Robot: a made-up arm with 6 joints.
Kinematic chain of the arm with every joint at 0, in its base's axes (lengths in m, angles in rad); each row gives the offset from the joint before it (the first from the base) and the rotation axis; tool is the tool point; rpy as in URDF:
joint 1: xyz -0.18 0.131 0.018 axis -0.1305 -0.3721 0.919
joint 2: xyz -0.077 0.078 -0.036 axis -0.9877 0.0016 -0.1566
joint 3: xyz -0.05 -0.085 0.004 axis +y
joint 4: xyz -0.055 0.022 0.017 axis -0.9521 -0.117 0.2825
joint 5: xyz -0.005 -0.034 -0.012 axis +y
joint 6: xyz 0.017 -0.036 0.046 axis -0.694 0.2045 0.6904
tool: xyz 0.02 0.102 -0.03 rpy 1.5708 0 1.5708
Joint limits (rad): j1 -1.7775..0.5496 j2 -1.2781..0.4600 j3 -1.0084..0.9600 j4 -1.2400..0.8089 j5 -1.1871..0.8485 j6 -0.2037..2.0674
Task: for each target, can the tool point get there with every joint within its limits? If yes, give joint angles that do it. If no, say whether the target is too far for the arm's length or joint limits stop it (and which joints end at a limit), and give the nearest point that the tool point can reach.
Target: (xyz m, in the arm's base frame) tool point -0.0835 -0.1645 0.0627
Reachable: no: joint limits stop it (at a limit: joint 1, joint 3, joint 6) | nearest point -0.1908 -0.0398 0.0085 | short by 0.173 m
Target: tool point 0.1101 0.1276 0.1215
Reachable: no: joint limits stop it (at a limit: joint 1, joint 2, joint 3, joint 5, joint 6) | nearest point -0.0423 0.2032 0.0992 | short by 0.172 m
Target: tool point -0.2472 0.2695 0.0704
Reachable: yes | joints -0.9523 -0.4155 0.4522 0.5345 -0.7168 -0.0098
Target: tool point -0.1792 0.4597 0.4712
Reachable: no: too far | nearest point -0.1724 0.3358 0.2220 | short by 0.278 m
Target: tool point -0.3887 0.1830 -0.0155
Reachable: yes | joints -0.3781 -0.2801 0.6588 -0.0584 -0.7310 1.1918
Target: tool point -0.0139 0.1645 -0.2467
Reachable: no: joint limits stop it (at a limit: joint 1, joint 2, joint 3, joint 5, joint 6) | nearest point -0.0353 0.2826 -0.1340 | short by 0.165 m
